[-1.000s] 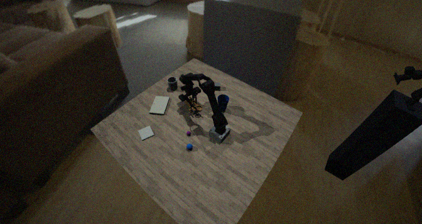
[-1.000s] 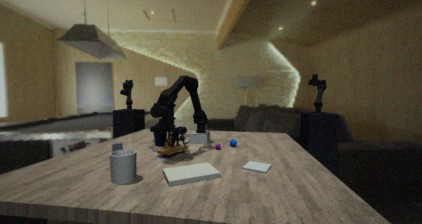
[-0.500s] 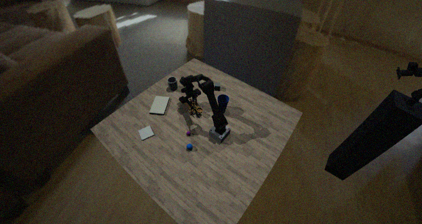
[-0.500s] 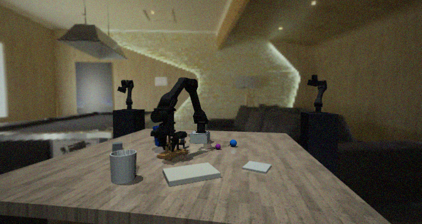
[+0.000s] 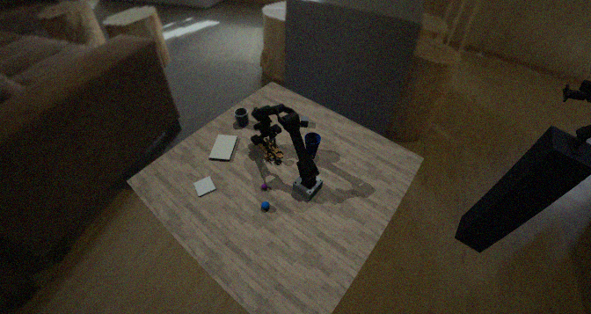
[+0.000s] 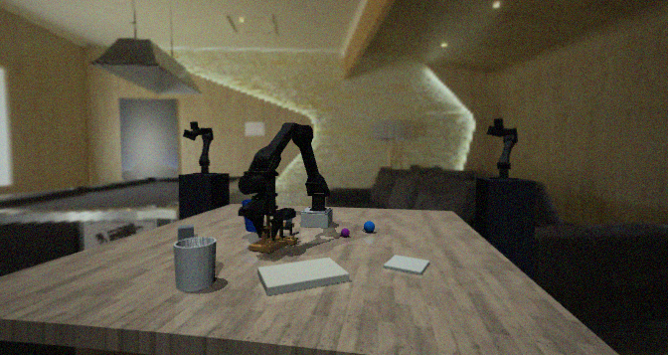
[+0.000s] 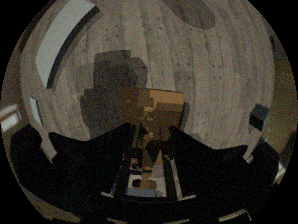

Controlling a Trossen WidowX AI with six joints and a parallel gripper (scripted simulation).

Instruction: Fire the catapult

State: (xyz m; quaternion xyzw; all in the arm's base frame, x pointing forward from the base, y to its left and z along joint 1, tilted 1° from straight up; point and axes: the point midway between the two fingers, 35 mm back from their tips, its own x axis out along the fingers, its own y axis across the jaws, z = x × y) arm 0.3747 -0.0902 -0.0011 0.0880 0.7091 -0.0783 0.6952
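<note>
My gripper tip is 230 mm to the right of the purple ball, 190 mm past it and 20 mm above it. The rest, counted from my gripper tip: white flat slab (210 mm ahead, 170 mm to the left, 20 mm below); then blue cup (230 mm behind, 150 mm to the right); then wooden catapult (60 mm behind, 40 mm to the left, 20 mm above).
</note>
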